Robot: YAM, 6 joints.
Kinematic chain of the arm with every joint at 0, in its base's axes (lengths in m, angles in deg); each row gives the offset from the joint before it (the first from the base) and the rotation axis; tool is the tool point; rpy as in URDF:
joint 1: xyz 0 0 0.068 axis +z
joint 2: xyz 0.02 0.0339 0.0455 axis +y
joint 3: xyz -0.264 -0.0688 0 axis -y
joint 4: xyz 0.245 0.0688 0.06 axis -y
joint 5: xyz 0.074 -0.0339 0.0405 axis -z
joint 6: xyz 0.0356 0 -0.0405 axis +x
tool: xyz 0 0 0 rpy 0 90 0
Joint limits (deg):
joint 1: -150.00..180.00
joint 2: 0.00..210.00
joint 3: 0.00..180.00
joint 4: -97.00..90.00
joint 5: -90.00..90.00
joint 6: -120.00..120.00
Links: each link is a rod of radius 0.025 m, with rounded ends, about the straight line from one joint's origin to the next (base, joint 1, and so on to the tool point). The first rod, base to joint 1, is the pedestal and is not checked.
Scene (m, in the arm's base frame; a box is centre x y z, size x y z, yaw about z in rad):
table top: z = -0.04
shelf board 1: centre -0 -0.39 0.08 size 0.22 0.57 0.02 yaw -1.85
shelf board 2: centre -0 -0.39 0.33 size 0.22 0.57 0.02 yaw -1.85
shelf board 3: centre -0 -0.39 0.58 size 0.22 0.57 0.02 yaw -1.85
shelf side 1: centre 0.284 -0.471 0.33 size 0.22 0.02 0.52 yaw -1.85
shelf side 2: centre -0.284 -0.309 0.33 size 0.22 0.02 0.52 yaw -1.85
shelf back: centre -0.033 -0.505 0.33 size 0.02 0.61 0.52 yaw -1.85
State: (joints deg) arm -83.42 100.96 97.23 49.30 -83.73 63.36
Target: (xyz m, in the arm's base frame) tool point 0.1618 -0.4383 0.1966
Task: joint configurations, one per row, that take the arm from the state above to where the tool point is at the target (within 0.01 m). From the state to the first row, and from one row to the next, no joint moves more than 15 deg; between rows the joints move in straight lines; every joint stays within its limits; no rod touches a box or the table.
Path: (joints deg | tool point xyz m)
1: -74.54 86.12 83.34 50.47 -86.86 63.36 | 0.1145 -0.2805 0.4811
2: -65.65 71.28 69.46 51.64 -90.00 63.36 | 0.1272 -0.1947 0.4723
3: -58.92 84.18 56.03 47.46 -90.00 63.36 | 0.1892 -0.2449 0.3379
4: -52.18 97.08 42.60 43.28 -90.00 63.36 | 0.2221 -0.2280 0.1966
5: -59.48 106.52 55.13 43.84 -87.99 63.36 | 0.2183 -0.3002 0.2027
6: -66.78 115.97 67.66 44.40 -85.99 63.36 | 0.1981 -0.3717 0.2026
7: -74.08 125.42 80.19 44.96 -83.98 63.36 | 0.1618 -0.4383 0.1966

